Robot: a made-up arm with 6 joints. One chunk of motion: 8 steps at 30 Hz.
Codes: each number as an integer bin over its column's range. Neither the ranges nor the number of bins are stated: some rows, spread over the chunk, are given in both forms.
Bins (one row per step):
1: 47 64 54 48 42 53
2: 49 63 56 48 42 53
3: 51 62 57 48 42 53
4: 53 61 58 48 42 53
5: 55 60 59 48 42 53
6: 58 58 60 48 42 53
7: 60 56 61 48 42 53
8: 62 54 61 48 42 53
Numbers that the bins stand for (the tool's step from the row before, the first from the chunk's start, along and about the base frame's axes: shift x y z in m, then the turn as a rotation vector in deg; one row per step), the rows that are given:
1: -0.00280 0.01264 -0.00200 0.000 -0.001 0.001
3: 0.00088 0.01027 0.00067 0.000 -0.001 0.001
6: 0.00731 0.00555 0.00333 0.000 -0.001 0.001
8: 0.01099 0.00082 0.00422 0.000 -0.001 0.001
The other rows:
2: -0.00096 0.01145 -0.00022 0.000 -0.001 0.001
4: 0.00272 0.00909 0.00156 0.000 -0.001 0.001
5: 0.00456 0.00791 0.00244 0.000 -0.001 0.001
7: 0.00915 0.00318 0.00422 0.000 -0.001 0.001

